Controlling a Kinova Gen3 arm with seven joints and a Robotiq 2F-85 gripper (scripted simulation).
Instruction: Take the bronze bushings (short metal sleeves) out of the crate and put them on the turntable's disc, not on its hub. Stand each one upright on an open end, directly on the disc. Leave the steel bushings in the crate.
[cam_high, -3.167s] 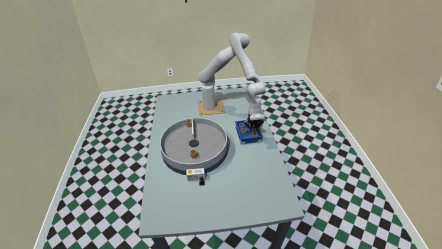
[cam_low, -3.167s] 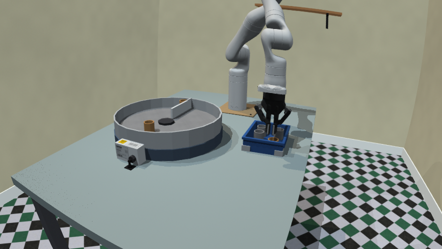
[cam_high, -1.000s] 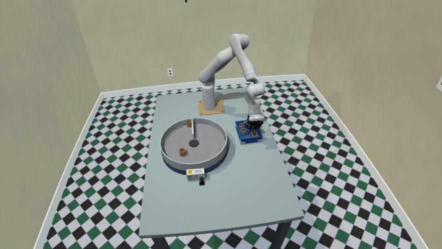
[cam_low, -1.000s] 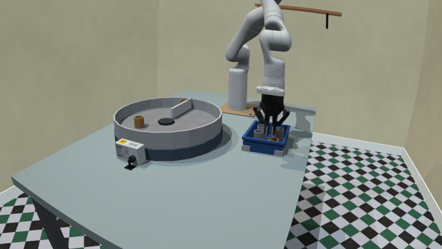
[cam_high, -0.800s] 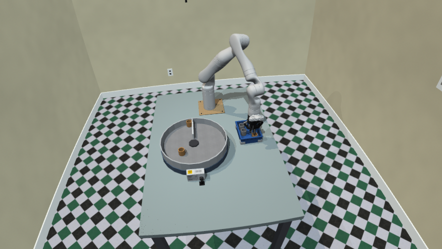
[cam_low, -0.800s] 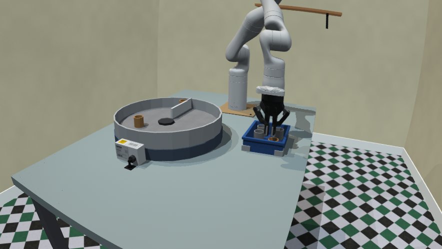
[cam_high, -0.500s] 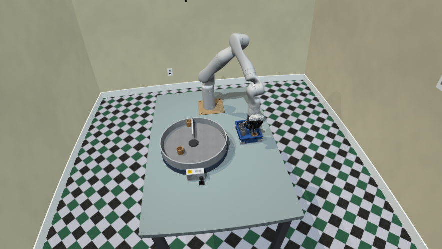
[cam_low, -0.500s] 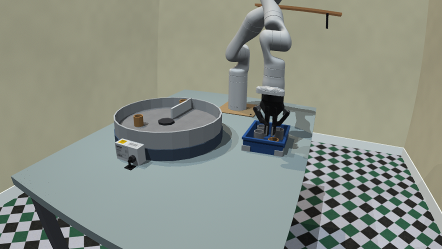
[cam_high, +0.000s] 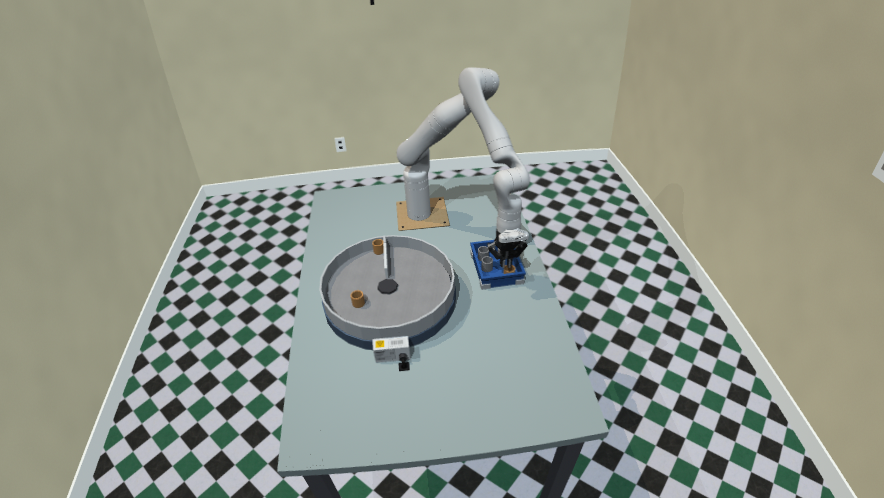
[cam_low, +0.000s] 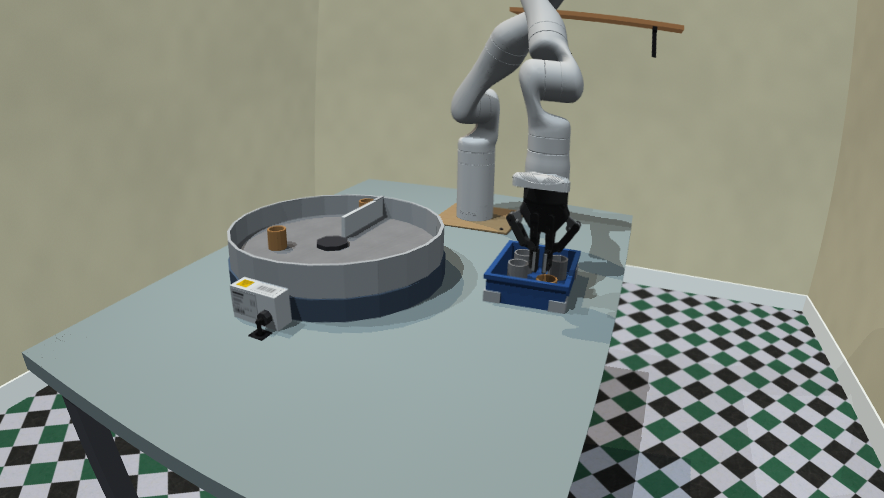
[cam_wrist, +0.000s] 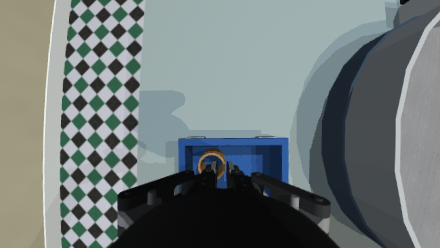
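Now: the blue crate 5 cm below my hand, 5 cm behind it and 2 cm to the right of it. Round my hand: turntable disc 38 cm to the right, 8 cm ahead, 2 cm below.
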